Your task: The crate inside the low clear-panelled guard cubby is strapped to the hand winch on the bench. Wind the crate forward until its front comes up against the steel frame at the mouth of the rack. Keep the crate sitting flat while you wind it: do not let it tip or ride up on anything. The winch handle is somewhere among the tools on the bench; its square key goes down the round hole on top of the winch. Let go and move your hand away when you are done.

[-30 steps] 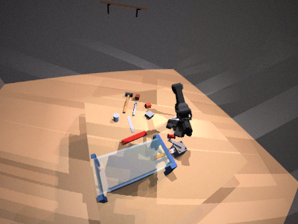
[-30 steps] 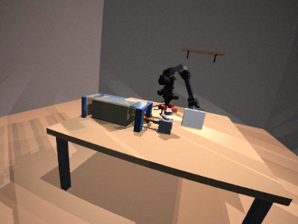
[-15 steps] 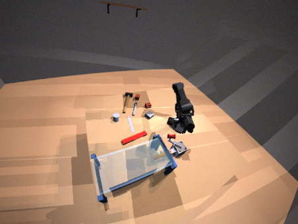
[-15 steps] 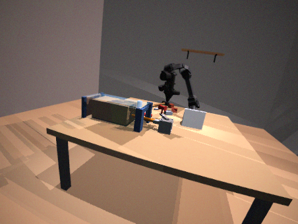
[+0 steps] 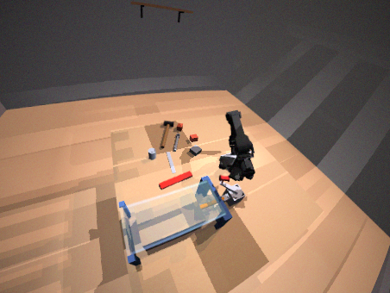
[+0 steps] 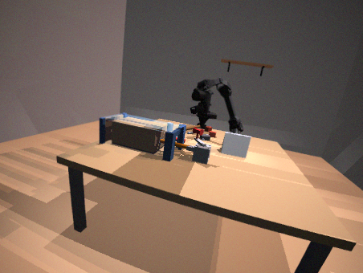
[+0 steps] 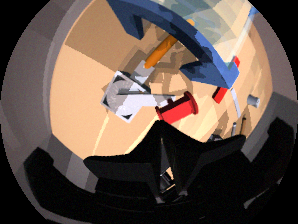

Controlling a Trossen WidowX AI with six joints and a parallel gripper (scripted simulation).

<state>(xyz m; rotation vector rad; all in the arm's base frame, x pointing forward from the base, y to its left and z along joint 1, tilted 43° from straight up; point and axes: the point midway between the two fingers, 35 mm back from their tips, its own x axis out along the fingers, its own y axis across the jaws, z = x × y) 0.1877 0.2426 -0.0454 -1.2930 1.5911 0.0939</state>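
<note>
Now: the red grip 20 mm ahead of my gripper tip, 20 mm to the right of it and 50 mm below it. From my gripper tip the other things lie so: blue frame: 120 mm ahead, 70 mm to the left, 80 mm below; grey winch: 60 mm behind, 50 mm to the left, 150 mm below; winch handle: 10 mm to the left, 80 mm below.
</note>
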